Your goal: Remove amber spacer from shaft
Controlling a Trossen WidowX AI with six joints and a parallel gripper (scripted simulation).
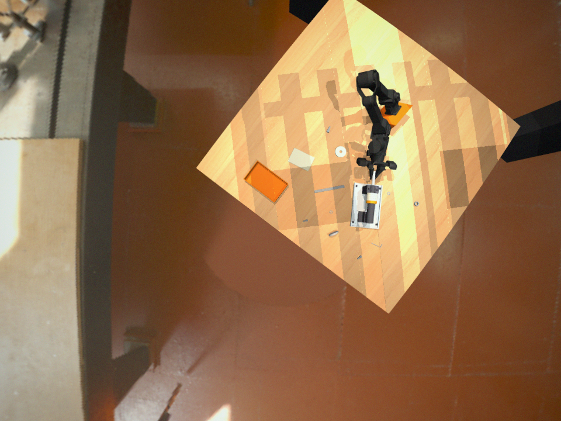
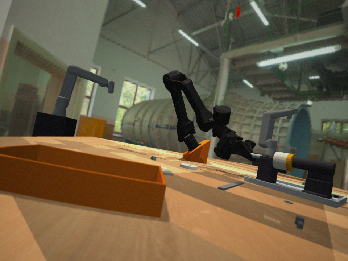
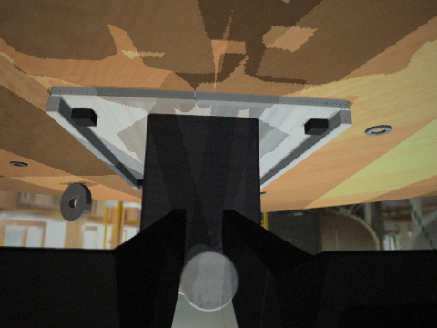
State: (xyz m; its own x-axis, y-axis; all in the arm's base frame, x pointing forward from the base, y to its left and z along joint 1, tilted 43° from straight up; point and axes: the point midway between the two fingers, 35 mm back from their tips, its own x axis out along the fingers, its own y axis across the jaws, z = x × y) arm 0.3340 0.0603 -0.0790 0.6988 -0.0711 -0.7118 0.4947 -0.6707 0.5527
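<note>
Now: gripper tip 4 cm short of the grey shaft, 2 cm to the right of it and 2 cm below it. Also, from my gripper tip: white ring (4 cm behind, 21 cm to the right, 6 cm below); then grey strip (15 cm ahead, 14 cm to the right, 6 cm below); then amber spacer (10 cm ahead, 6 cm to the left, 2 cm above).
</note>
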